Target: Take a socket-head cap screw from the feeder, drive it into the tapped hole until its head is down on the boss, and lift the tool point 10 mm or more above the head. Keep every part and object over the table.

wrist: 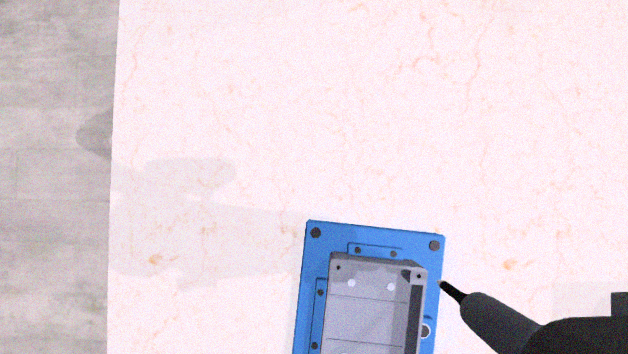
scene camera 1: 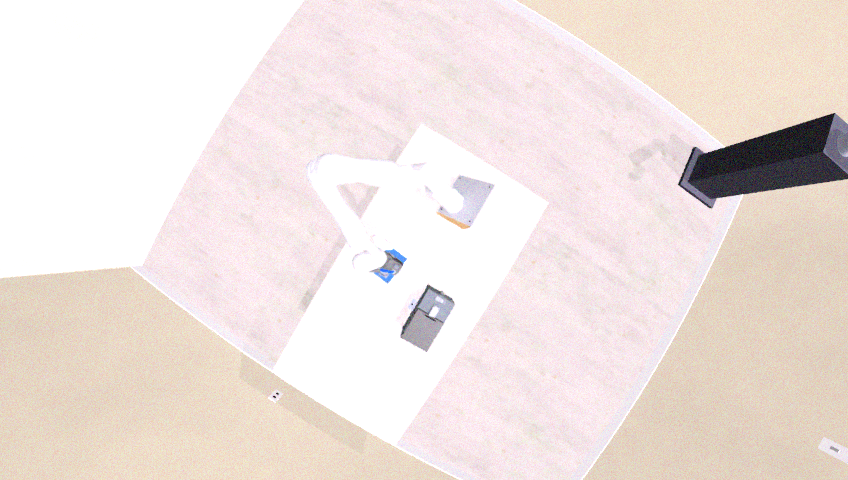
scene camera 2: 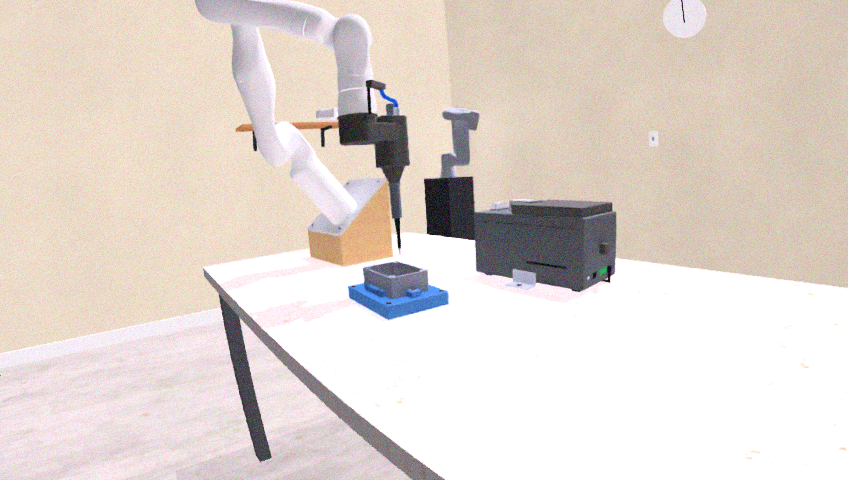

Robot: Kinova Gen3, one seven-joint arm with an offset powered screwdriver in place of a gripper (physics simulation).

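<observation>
Blue fixture (scene camera 2: 433, 298) visible.
</observation>
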